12 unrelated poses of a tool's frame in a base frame.
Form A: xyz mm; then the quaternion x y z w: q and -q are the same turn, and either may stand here.
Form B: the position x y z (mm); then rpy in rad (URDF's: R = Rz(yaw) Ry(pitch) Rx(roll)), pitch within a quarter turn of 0, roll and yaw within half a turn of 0. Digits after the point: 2 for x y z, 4 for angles.
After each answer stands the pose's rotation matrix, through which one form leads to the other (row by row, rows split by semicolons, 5 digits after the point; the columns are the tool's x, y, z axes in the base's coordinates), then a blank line. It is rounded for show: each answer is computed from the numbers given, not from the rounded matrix.
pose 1, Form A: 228.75 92.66 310.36 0.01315 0.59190 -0.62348 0.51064
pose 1, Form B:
228.75 92.66 310.36 -1.1795 0.6699 -2.2268
-0.47815 0.65232 0.58810; -0.62118 0.22220 -0.75151; -0.62089 -0.72465 0.29896

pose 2, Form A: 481.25 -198.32 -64.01 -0.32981 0.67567 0.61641 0.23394
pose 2, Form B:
481.25 -198.32 -64.01 1.7609 0.8077 -2.9120
-0.67299 -0.73410 -0.09046; -0.15728 0.02252 0.98730; -0.72273 0.67867 -0.13062

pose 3, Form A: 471.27 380.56 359.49 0.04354 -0.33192 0.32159 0.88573
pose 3, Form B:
471.27 380.56 359.49 -0.1740 -0.6636 0.7566
0.57282 -0.59858 -0.55998; 0.54078 0.78937 -0.29061; 0.61598 -0.13635 0.77587

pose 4, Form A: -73.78 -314.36 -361.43 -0.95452 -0.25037 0.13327 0.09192
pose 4, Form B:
-73.78 -314.36 -361.43 -2.8913 0.2099 0.5395
0.83911 0.45346 -0.30044; 0.50246 -0.85773 0.10874; -0.20839 -0.24221 -0.94758

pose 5, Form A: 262.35 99.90 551.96 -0.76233 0.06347 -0.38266 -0.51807
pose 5, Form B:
262.35 99.90 551.96 1.7967 -0.7065 0.4050
0.69909 -0.49326 0.51766; 0.29972 -0.45515 -0.83845; 0.64919 0.74131 -0.17035

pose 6, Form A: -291.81 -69.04 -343.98 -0.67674 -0.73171 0.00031 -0.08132
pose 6, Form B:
-291.81 -69.04 -343.98 3.0310 0.1197 1.6422
-0.07081 0.99042 0.11859; 0.99031 0.08404 -0.11052; -0.11943 0.10961 -0.98677

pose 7, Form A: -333.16 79.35 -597.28 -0.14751 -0.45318 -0.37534 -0.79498
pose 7, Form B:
-333.16 79.35 -597.28 0.8113 0.6558 1.1724
0.30750 -0.46308 0.83127; 0.73047 0.67472 0.10566; -0.60980 0.57473 0.54574

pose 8, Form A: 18.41 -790.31 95.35 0.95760 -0.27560 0.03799 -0.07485
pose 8, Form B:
18.41 -790.31 95.35 -2.9765 -0.0315 -0.5631
0.84520 -0.52214 0.11402; -0.53352 -0.83688 0.12241; 0.03150 -0.16429 -0.98591

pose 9, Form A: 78.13 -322.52 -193.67 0.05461 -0.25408 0.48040 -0.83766
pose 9, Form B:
78.13 -322.52 -193.67 -0.3701 0.3825 -1.1139
0.40932 0.77708 0.47814; -0.83258 0.53247 -0.15263; -0.37320 -0.33561 0.86492

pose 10, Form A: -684.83 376.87 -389.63 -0.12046 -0.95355 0.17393 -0.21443
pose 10, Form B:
-684.83 376.87 -389.63 -2.8225 0.4677 2.9669
-0.87902 0.30432 0.36704; 0.15514 0.91048 -0.38336; -0.45084 -0.28004 -0.84754

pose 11, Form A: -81.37 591.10 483.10 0.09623 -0.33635 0.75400 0.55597
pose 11, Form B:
-81.37 591.10 483.10 -0.4873 -0.5458 2.0098
-0.36328 -0.90313 -0.22888; 0.77366 -0.15554 -0.61421; 0.51911 -0.40021 0.75522

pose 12, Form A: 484.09 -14.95 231.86 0.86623 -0.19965 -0.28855 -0.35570
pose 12, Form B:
484.09 -14.95 231.86 -2.4295 0.6970 -0.1844
0.75376 -0.55116 -0.35787; -0.14061 -0.66723 0.73146; -0.64193 -0.50102 -0.58043

